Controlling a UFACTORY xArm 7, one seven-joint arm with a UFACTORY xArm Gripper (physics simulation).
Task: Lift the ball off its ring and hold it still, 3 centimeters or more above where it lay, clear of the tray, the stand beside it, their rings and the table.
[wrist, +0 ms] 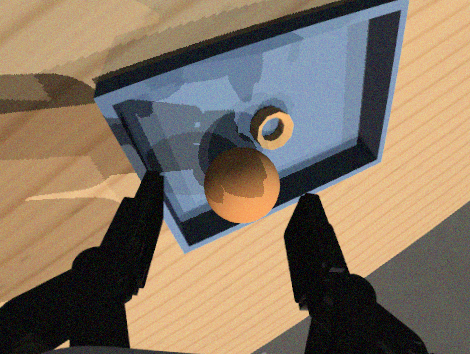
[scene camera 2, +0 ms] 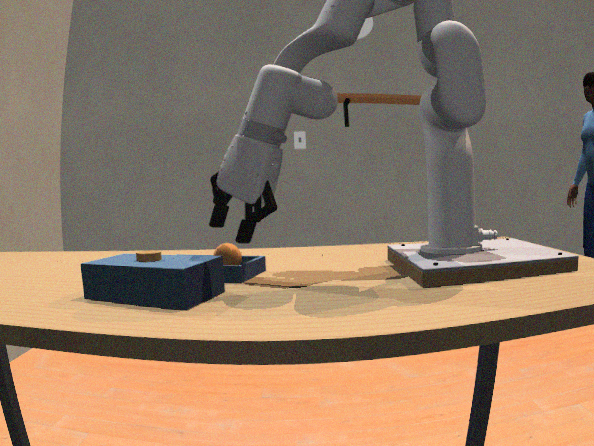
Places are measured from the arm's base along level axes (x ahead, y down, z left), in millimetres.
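Where they show: gripper, between the fingertips: [wrist: 229, 205] [scene camera 2: 228, 234]; arm's base, origin of its link: [scene camera 2: 451, 249].
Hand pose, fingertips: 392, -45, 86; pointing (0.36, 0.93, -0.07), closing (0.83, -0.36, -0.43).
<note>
Each offset is from my fingertips to the centre of the thing, as dx, dy, dz. "pt": to the spot under its first point. Level surfaces: height alone.
The orange ball {+17, +45, -34} [scene camera 2: 228, 254] [wrist: 242, 186] sits in the blue tray {+55, +60, -15} [scene camera 2: 254, 268] [wrist: 320, 75], near one corner; whatever is directly under it is hidden. A tan ring {pt +52, +61, -26} [wrist: 272, 144] lies on the tray floor beside the ball in the wrist view. My gripper [scene camera 2: 230, 233] [wrist: 229, 205] is open and empty. In the scene view its fingertips are above the ball and the tray, apart from both. In the wrist view one finger shows on each side of the ball, both a little towards the lower edge.
The blue stand [scene camera 2: 137, 283] is a closed block in front of the tray in the scene view, partly hiding it. Another tan ring [scene camera 2: 149, 257] lies on its top. The robot's base plate [scene camera 2: 470, 275] is at the right of the table {dy +74} [scene camera 2: 320, 325]. A table edge shows lower right in the wrist view.
</note>
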